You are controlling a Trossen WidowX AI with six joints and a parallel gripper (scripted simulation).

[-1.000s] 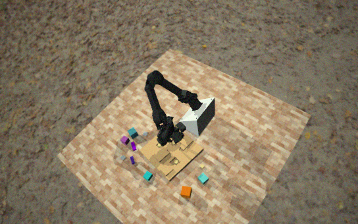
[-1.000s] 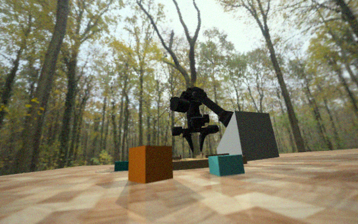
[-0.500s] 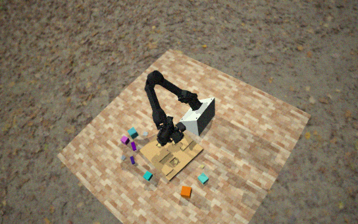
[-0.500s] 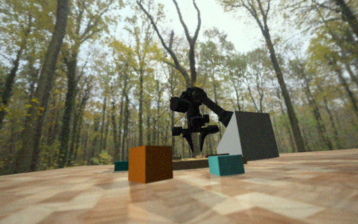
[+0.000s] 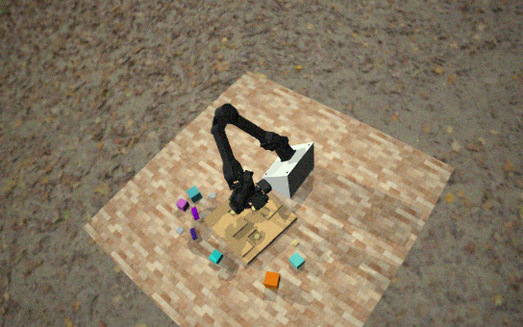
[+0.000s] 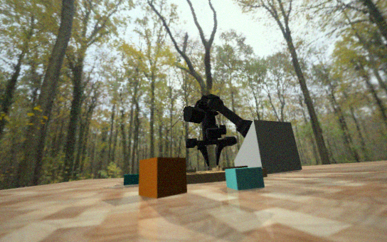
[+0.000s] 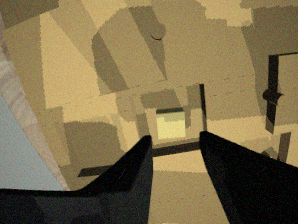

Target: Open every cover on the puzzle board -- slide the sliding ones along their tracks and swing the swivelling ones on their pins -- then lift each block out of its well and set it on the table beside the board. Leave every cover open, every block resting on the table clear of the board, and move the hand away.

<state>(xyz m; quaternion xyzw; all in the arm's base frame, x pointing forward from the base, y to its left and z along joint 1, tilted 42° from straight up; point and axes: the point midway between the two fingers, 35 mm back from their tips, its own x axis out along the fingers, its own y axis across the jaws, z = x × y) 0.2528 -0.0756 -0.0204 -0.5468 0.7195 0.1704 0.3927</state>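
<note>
My gripper tip is now 50 mm short of the tan puzzle board and 20 mm above it. Round my gripper tip: teal block: 130 mm ahead, 280 mm to the left, 30 mm below; then magenta cube: 140 mm ahead, 310 mm to the right, 20 mm below; then purple block: 140 mm ahead, 240 mm to the right, 30 mm below.
</note>
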